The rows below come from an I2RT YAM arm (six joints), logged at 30 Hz.
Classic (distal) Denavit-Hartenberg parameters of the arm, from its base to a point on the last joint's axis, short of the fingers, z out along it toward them. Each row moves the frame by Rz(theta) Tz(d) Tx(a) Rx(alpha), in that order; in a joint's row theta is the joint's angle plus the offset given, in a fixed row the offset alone. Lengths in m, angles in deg.
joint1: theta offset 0; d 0.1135; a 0.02; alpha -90
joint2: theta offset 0; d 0; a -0.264; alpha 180
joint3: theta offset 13.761; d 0; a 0.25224; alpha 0
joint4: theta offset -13.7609; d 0; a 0.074; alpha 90
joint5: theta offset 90; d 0; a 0; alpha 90
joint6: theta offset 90; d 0.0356; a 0; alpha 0
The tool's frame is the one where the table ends.
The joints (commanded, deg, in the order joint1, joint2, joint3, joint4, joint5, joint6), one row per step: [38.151 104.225 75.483 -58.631 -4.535 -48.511]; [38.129 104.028 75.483 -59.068 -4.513 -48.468]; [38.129 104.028 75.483 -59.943 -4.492 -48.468]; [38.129 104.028 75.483 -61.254 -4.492 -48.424]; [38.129 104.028 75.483 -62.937 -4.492 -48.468]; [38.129 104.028 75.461 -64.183 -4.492 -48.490]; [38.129 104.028 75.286 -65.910 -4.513 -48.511]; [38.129 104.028 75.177 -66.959 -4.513 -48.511]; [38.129 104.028 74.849 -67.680 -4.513 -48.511]
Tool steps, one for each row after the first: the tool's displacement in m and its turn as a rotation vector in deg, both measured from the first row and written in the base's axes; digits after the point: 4 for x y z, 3 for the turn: [-0.0008 -0.0008 0.0010 -0.166 0.179 -0.066]; [-0.0021 -0.0018 0.0010 -0.723 0.854 -0.066]; [-0.0041 -0.0034 0.0009 -1.535 1.888 -0.110]; [-0.0066 -0.0054 0.0010 -2.573 3.208 -0.065]; [-0.0085 -0.0069 0.0010 -3.356 4.204 -0.043]; [-0.0115 -0.0092 0.0005 -4.513 5.711 -0.022]; [-0.0134 -0.0107 0.0002 -5.228 6.622 -0.021]; [-0.0152 -0.0121 -0.0010 -5.876 7.447 -0.021]
